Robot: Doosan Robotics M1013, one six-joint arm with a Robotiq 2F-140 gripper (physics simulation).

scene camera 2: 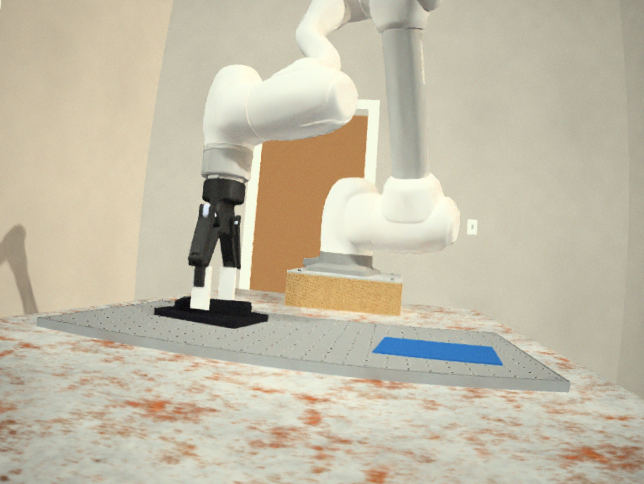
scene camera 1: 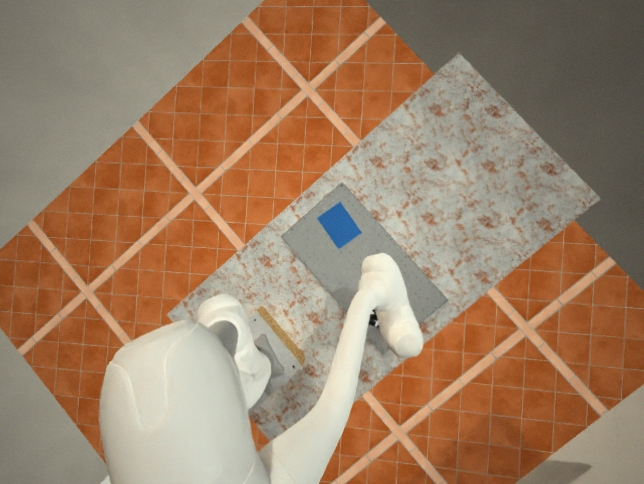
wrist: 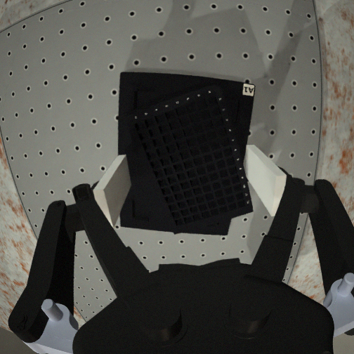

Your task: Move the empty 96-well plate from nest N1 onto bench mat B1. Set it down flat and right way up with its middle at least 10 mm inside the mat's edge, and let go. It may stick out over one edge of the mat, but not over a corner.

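Places are measured from the arm's base along level axes (x ahead, y left, z up), in centimetres.
Pixels of known places: gripper, fingertip midpoint: (scene camera 2: 213, 306); arm's base, origin of the base link: (scene camera 2: 344, 272) (scene camera 1: 256, 362).
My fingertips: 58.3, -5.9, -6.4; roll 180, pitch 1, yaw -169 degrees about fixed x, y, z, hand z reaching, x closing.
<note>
For each thing: its top centre in the pictures, then the offset to it from my fingertips, as dx, dy, dz. "spot": a spot on its surface instead. Level surfaces: height alone.
- black 96-well plate, surface spot: (scene camera 2: 240, 306) spot: +1.0, +6.1, +0.8
- black nest N1, surface spot: (scene camera 2: 234, 321) spot: +6.3, +8.2, -0.9
- blue mat B1, its level: dz -1.8
- grey perforated board, its level: dz -2.0
- speckled table, its level: dz -3.3
The black 96-well plate (wrist: 190, 160) (scene camera 2: 240, 306) lies wells up on the black nest N1 (wrist: 129, 87) (scene camera 2: 234, 321). In the wrist view it is turned askew to the nest, and its lower right corner sticks out past the nest's side. Whether it is slightly tilted I cannot tell. My gripper (wrist: 187, 164) (scene camera 2: 213, 301) is open, with its white fingertips apart on either side of the plate, low over the nest and with nothing gripped. The blue mat B1 (scene camera 1: 339, 225) (scene camera 2: 437, 350) lies flat at the other end of the board. The arm hides the nest in scene camera 1.
The grey perforated board (scene camera 1: 317, 255) (scene camera 2: 322, 338) (wrist: 50, 100) carries the nest and mat on the speckled table (scene camera 1: 468, 156) (scene camera 2: 312, 416). The arm's base stands on a wood-sided block (scene camera 2: 343, 294) behind the board. A white label (wrist: 248, 89) marks a nest corner.
</note>
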